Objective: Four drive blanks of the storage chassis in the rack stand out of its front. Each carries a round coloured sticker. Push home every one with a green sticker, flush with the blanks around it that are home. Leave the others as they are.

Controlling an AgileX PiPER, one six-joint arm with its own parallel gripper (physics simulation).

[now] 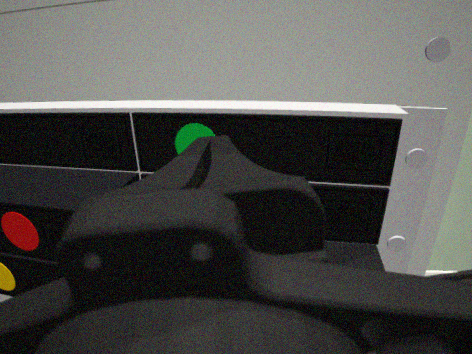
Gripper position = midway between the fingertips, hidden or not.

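Visible here: my gripper [215,157], together with a drive blank [335,149].
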